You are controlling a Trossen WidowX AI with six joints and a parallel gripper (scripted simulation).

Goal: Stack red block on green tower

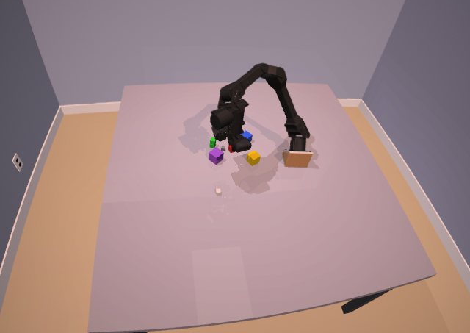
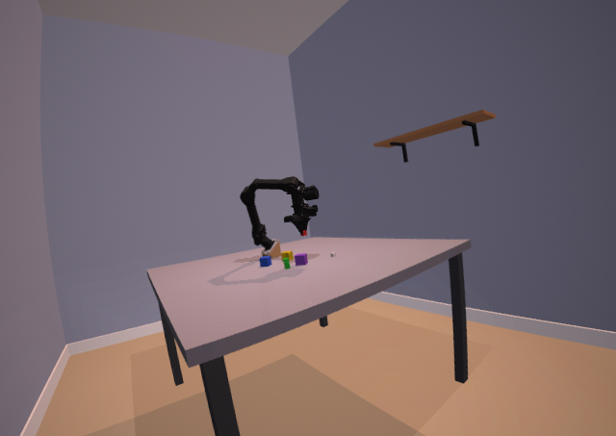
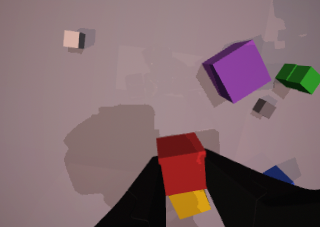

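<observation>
The grey block lies 120 mm to the right of my gripper tip and 120 mm below it. The rest, counted from my gripper tip: purple cube: 40 mm ahead, 70 mm to the right, 110 mm below; red block: right at my gripper tip; yellow cube: 120 mm behind, 30 mm to the right, 110 mm below.
</observation>
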